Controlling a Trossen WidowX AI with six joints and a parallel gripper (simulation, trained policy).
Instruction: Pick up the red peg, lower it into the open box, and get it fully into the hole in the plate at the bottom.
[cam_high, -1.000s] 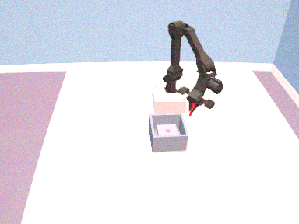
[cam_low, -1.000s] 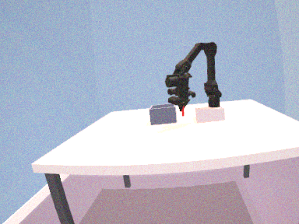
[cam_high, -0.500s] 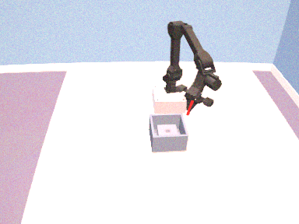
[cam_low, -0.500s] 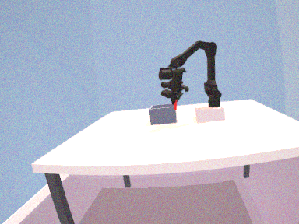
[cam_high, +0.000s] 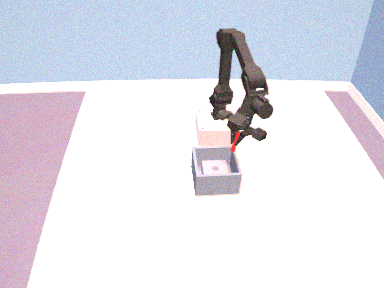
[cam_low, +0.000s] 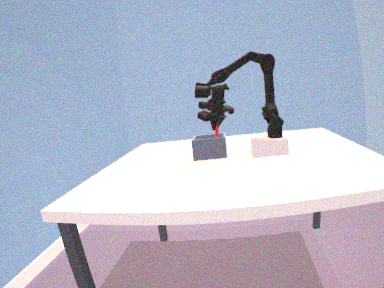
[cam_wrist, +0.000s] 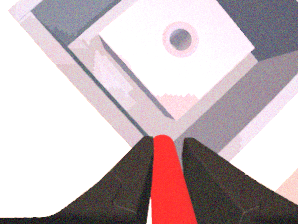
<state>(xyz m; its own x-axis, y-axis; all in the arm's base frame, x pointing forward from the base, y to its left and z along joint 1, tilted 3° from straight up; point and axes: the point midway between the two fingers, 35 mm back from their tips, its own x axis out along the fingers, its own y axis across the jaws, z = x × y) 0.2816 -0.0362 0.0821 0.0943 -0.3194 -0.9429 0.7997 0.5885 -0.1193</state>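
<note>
My gripper tip is 9 cm above the plate, 7 cm to the left of it and 2 cm short of it. Also, from my gripper tip: red peg 1 cm to the left, 1 cm behind, 1 cm above; then grey box 11 cm below, 7 cm to the right, 2 cm ahead.
</note>
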